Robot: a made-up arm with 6 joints.
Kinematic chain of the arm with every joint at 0, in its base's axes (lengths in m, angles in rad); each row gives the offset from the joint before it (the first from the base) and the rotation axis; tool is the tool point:
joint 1: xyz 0 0 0.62 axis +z
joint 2: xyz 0.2 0 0 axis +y
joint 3: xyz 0 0 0.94 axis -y
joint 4: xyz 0 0 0.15 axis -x
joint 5: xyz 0.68 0 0 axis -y
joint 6: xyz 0.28 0 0 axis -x
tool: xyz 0 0 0
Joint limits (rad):
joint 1: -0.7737..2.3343
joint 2: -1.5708..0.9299
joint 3: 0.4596..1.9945
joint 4: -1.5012..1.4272
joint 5: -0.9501..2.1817
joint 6: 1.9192..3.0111
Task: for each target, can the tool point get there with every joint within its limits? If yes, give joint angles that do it. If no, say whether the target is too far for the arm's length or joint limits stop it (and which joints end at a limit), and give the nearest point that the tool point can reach.
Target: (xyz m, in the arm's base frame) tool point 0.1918 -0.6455 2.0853
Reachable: yes | joints 1.4963 -0.2355 1.8584 -1.1640 1.1966 2.2837
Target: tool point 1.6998 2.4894 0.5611
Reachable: no: too far | nearest point 1.0681 1.5643 0.9218 | short by 1.177 m
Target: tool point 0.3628 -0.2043 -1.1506
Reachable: no: joint limits stop it (at a limit: joint 1, joint 2, joint 3) | nearest point 0.8058 -0.8119 -0.0289 | short by 1.350 m
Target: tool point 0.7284 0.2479 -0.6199
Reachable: no: joint limits stop it (at a limit: joint 1, joint 2, joint 3) | nearest point 0.8650 -0.7094 0.0450 | short by 1.174 m
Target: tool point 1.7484 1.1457 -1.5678
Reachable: no: too far | nearest point 1.4028 0.9192 0.7320 | short by 2.337 m
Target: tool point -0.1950 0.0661 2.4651
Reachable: yes | joints -0.3514 -0.3535 1.1727 0.1865 -0.0972 2.3735
